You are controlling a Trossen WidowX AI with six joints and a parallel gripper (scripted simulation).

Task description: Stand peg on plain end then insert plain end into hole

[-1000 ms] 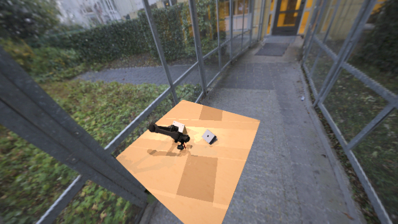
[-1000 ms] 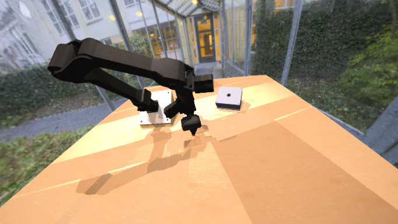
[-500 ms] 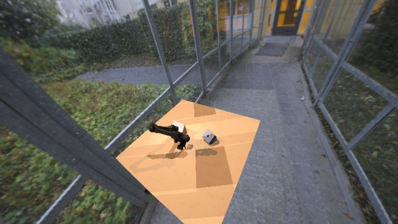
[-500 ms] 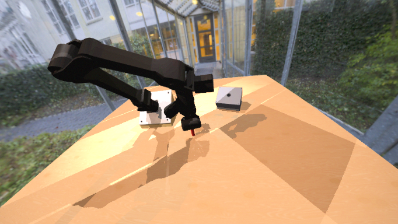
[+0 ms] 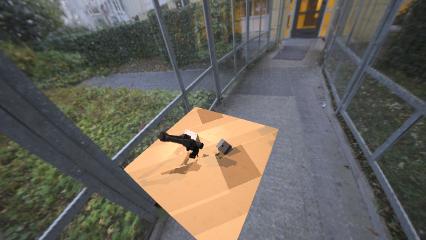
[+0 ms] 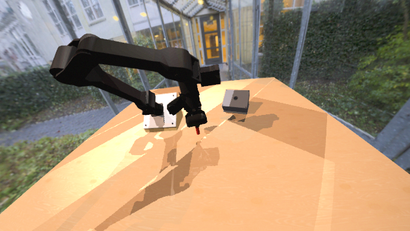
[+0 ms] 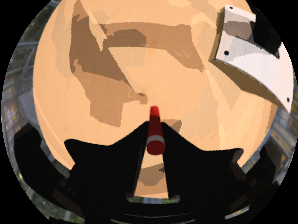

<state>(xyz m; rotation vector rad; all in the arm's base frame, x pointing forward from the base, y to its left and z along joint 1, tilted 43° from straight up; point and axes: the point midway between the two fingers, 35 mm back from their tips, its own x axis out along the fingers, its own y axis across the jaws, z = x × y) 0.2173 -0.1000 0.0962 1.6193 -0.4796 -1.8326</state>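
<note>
Right now the sloped panel is 21 cm to the left of my gripper tip, 20 cm ahead of it and 2 cm below it. Also, from my gripper tip: red peg (2 cm above).
</note>
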